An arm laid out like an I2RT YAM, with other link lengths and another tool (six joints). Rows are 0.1 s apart.
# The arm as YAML. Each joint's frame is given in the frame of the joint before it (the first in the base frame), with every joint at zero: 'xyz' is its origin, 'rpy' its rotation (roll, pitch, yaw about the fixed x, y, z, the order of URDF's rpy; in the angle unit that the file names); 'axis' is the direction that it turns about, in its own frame. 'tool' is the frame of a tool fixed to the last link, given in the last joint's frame.
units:
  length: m
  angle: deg
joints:
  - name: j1
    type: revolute
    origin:
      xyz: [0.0, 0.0, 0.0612]
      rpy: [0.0, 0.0, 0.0]
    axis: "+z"
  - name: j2
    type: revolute
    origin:
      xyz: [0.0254, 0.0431, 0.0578]
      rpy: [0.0, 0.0, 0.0]
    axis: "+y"
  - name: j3
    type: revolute
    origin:
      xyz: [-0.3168, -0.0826, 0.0]
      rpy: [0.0, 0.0, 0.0]
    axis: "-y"
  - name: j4
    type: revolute
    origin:
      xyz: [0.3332, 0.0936, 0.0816]
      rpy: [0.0, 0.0, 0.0]
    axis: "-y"
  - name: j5
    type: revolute
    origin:
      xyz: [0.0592, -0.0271, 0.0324]
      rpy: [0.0, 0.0, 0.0]
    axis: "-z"
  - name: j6
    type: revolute
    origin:
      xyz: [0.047, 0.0, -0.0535]
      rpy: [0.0, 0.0, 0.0]
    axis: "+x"
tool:
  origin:
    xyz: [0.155, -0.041, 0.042]
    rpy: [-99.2, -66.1, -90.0]
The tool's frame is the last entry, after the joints.
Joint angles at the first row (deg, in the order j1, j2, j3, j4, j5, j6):
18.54, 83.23, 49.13, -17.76, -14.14, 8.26
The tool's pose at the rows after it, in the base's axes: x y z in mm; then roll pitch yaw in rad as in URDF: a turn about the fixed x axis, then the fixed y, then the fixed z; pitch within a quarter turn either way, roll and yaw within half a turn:
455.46 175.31 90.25 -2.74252 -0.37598 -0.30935
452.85 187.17 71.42 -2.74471 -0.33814 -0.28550
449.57 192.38 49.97 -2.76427 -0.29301 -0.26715
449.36 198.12 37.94 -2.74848 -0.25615 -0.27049
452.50 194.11 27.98 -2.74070 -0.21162 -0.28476
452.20 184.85 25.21 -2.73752 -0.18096 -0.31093
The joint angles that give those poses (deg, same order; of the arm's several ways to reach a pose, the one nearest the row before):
17.14, 86.57, 49.57, -17.67, -14.93, 9.49
18.10, 89.29, 49.66, -16.79, -16.08, 9.84
18.54, 92.27, 50.01, -16.87, -16.70, 9.93
18.55, 94.30, 50.36, -16.17, -18.36, 10.89
17.23, 96.32, 51.41, -16.96, -20.21, 11.25
15.83, 96.51, 51.59, -18.10, -21.18, 11.86

